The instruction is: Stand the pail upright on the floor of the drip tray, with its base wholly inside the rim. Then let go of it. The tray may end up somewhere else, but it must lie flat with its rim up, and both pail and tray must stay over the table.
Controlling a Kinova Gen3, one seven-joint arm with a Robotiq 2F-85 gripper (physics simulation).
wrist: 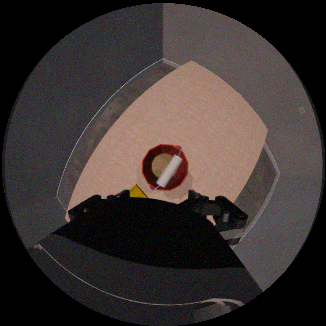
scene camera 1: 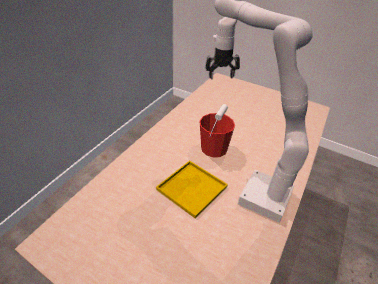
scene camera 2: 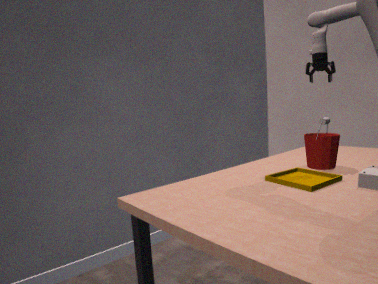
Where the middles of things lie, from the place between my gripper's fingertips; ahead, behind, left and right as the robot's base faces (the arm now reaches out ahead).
Now: hand 440 mm above the yellow drip tray [scene camera 1: 193, 189], 280 mm to the right of it and 40 mm past it.
